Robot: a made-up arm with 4 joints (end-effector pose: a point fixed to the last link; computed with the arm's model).
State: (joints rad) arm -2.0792 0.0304 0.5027 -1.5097
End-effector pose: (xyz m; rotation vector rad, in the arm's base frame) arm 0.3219 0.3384 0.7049 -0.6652 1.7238 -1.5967
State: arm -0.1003 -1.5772 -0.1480 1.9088
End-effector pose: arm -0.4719 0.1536 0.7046 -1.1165 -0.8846 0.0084
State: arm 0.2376 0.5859 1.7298 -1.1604
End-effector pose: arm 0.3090 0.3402 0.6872 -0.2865 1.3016 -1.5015
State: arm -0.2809 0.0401 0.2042 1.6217
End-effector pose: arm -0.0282 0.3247 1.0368 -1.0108 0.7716 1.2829
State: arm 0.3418 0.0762 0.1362 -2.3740
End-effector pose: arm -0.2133 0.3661 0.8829 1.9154 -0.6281 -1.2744
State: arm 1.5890 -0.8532 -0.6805 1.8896
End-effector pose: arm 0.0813 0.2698 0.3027 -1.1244 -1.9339 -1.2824
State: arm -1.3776 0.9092 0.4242 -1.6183
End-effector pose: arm 0.0959 0.4497 0.6906 -0.9388 1.3583 -1.3136
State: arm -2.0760 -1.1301 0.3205 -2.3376
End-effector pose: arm 0.3929 0.1584 1.0612 0.6204 0.1710 -2.7540
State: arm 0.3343 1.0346 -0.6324 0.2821
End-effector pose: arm -0.1851 0.3868 0.7390 -0.7586 0.0331 0.1767
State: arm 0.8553 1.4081 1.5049 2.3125
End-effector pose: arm 0.4446 0.2562 0.5476 0.1396 2.0090 1.9386
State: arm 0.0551 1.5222 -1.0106 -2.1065
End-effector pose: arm -0.2475 0.3906 0.6992 0.8815 -0.4080 -0.9260
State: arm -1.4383 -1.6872 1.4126 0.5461
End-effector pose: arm 0.2331 -0.0537 1.1426 0.7079 1.1377 0.6227
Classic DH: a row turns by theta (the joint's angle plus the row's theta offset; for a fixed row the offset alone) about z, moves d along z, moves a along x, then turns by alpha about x. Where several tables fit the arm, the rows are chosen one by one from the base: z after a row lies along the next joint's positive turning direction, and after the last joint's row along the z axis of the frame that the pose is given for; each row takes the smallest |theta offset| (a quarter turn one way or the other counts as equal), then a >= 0, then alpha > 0; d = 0 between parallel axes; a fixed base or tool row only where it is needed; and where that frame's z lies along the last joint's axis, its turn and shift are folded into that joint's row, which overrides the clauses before.
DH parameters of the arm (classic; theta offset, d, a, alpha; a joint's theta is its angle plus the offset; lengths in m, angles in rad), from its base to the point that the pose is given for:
base (fixed): 0 0.734 0.038 1.5708
joint 1: -1.4889 0.0899 0.0597 2.5768
joint 2: 0 0.0993 -0.036 0.5648
joint 3: 0.7358 0.264 -0.0852 -1.3494
joint 4: 1.4041 0.31 0.0322 -0.9355
tool (fixed): 1.8471 -0.0056 0 0

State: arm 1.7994 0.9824 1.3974 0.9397
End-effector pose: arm 0.1980 0.3164 1.0206 -0.4633 0.7572 0.2230
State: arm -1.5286 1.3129 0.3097 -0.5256
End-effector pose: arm -0.0083 0.4419 0.6626 -1.0998 2.4984 -0.0713
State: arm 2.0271 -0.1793 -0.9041 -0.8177
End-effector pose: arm 0.2561 0.3085 0.4386 -0.8518 2.7182 -0.9760
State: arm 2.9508 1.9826 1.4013 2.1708
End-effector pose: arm 0.1884 0.1449 1.2365 -0.7447 0.6886 0.9604
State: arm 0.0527 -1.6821 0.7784 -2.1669
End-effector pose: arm -0.4768 0.0355 0.7989 2.7148 -0.0423 -0.5121
